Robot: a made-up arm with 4 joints. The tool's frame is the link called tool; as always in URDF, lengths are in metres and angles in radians. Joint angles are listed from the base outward.
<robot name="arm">
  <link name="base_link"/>
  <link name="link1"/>
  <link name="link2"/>
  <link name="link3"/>
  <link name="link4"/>
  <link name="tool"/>
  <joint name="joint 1" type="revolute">
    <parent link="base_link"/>
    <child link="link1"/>
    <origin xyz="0 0 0.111" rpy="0 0 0"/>
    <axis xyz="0 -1 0"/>
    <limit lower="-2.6" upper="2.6"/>
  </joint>
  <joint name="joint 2" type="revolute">
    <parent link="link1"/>
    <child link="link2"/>
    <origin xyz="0.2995 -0.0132 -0.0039" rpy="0 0 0"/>
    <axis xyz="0 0 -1"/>
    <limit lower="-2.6" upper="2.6"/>
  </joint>
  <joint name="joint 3" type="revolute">
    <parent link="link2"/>
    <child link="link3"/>
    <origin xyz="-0.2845 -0.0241 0.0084" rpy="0 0 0"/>
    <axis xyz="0 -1 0"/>
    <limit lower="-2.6" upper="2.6"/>
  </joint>
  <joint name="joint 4" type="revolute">
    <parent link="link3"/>
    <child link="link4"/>
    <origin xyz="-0.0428 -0.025 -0.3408" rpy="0 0 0"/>
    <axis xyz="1 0 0"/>
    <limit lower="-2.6" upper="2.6"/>
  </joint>
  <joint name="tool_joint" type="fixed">
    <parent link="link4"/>
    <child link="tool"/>
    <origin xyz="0.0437 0.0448 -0.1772" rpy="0 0 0"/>
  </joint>
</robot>
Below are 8 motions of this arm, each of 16 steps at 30 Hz.
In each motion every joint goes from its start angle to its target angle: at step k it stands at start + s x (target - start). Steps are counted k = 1, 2, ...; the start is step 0. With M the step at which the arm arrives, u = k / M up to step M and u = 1 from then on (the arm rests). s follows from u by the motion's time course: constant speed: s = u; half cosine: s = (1 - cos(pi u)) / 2; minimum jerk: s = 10 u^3 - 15 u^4 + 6 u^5.
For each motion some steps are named. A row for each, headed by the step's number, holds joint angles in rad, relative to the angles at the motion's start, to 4 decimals.
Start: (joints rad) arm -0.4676 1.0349 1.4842 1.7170
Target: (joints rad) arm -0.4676 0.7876 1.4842 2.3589
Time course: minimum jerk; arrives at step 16
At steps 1, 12, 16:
1: 0.0000 -0.0005 0.0000 0.0014
12: 0.0000 -0.2217 0.0000 0.5755
16: 0.0000 -0.2473 0.0000 0.6419

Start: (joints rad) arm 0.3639 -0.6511 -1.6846 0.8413
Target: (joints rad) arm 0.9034 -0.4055 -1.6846 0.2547
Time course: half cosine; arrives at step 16
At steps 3, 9, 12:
3: 0.0455 0.0207 0.0000 -0.0494
9: 0.3224 0.1468 0.0000 -0.3505
12: 0.4605 0.2096 0.0000 -0.5007

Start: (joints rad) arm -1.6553 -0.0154 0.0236 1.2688
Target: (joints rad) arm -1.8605 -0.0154 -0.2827 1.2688
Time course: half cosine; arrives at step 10
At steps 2, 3, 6, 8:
2: -0.0196 0.0000 -0.0292 0.0000
3: -0.0423 0.0000 -0.0631 0.0000
6: -0.1343 0.0000 -0.2005 0.0000
8: -0.1856 0.0000 -0.2771 0.0000

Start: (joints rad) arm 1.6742 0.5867 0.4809 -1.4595
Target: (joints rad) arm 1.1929 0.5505 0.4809 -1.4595
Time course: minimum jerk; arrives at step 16
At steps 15, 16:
15: -0.4802 -0.0361 0.0000 0.0000
16: -0.4813 -0.0362 0.0000 0.0000

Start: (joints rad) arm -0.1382 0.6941 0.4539 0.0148
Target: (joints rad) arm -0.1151 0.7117 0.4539 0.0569
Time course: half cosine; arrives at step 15
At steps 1, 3, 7, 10, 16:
1: 0.0003 0.0002 0.0000 0.0005
3: 0.0022 0.0017 0.0000 0.0040
7: 0.0103 0.0079 0.0000 0.0188
10: 0.0173 0.0132 0.0000 0.0316
16: 0.0231 0.0176 0.0000 0.0421

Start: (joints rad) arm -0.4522 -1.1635 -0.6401 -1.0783
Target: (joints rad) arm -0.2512 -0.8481 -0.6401 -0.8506
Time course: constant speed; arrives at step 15
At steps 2, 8, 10, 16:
2: 0.0268 0.0421 0.0000 0.0304
8: 0.1072 0.1682 0.0000 0.1214
10: 0.1340 0.2103 0.0000 0.1518
16: 0.2010 0.3154 0.0000 0.2277

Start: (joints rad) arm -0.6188 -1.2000 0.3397 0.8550
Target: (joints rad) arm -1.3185 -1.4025 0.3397 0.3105
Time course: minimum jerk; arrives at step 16
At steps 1, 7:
1: -0.0016 -0.0004 0.0000 -0.0012
7: -0.2687 -0.0778 0.0000 -0.2091

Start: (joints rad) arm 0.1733 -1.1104 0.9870 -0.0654
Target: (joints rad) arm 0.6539 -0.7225 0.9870 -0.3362
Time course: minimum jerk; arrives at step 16
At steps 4, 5, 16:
4: 0.0497 0.0402 0.0000 -0.0280
5: 0.0865 0.0698 0.0000 -0.0487
16: 0.4806 0.3879 0.0000 -0.2708

